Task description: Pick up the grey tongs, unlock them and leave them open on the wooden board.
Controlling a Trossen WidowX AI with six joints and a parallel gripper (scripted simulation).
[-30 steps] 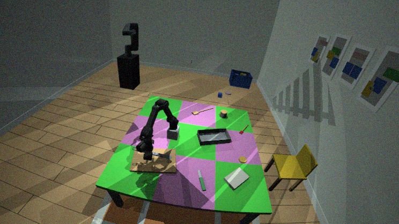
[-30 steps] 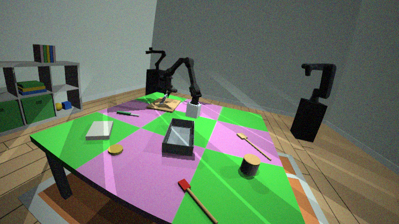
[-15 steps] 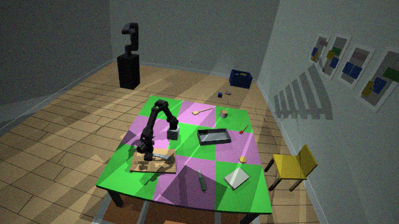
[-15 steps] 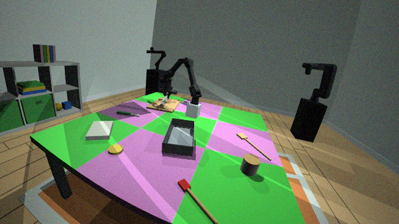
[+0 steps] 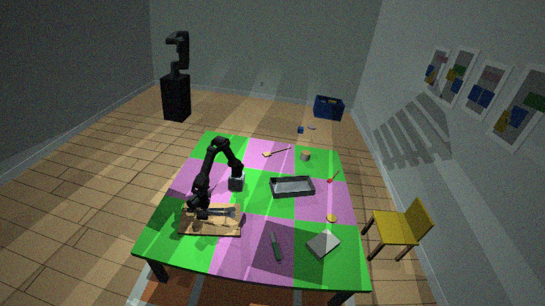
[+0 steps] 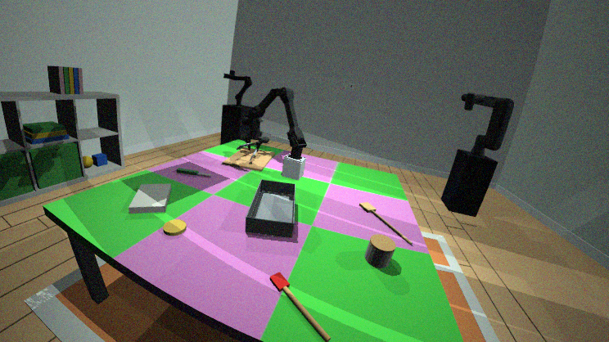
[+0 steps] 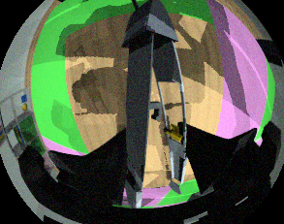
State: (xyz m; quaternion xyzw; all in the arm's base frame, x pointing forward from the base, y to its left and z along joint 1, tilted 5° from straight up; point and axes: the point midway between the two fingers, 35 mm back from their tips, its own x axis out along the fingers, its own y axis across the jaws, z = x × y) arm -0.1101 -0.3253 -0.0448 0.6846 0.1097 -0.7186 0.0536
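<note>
Right now the wooden board is 30 mm ahead of my gripper tip, 10 mm to the left of it and 40 mm below it. From my gripper tip the other things lie so: lidded canister (600 mm ahead, 800 mm to the left, 10 mm below); dark roasting tin (500 mm ahead, 390 mm to the left, 20 mm below); yellow disc (780 mm ahead, 180 mm to the left, 40 mm below).
</note>
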